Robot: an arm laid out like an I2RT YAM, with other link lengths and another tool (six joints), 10 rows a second.
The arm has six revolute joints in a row. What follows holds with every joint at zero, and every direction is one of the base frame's. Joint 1 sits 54.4 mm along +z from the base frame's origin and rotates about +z. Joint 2 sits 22.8 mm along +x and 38.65 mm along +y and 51.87 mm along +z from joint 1 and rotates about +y. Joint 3 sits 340.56 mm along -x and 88.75 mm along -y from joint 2 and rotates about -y. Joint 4 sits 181.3 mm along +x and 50.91 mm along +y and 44.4 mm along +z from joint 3 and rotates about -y. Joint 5 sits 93.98 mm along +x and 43.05 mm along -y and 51.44 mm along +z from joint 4 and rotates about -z. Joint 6 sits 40.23 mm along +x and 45.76 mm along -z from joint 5 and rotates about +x. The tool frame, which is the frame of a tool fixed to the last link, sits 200 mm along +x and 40 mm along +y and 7 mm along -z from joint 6; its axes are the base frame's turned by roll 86.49, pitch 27.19 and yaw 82.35 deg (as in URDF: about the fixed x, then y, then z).
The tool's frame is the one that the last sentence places.
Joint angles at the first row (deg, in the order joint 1, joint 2, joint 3, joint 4, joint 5, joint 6):
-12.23, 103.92, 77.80, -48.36, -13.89, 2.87
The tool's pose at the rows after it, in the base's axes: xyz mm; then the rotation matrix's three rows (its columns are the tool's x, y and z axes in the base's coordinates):
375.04, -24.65, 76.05; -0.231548, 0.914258, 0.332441; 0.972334, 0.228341, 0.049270; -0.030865, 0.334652, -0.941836
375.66, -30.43, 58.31; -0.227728, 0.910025, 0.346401; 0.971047, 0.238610, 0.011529; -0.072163, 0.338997, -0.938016
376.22, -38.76, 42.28; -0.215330, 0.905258, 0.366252; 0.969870, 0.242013, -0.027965; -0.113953, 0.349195, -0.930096
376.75, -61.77, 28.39; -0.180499, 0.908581, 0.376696; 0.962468, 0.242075, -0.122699; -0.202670, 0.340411, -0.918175
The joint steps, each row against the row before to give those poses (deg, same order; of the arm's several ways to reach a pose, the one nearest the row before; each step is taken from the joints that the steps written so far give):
0.81, 0.28, -3.89, 4.37, 1.14, 0.00
0.44, 0.02, -5.38, 6.67, 2.12, 0.03
0.00, 0.01, -5.46, 7.08, 2.01, 0.00
-0.22, -0.01, -4.15, 5.92, 5.13, 0.00

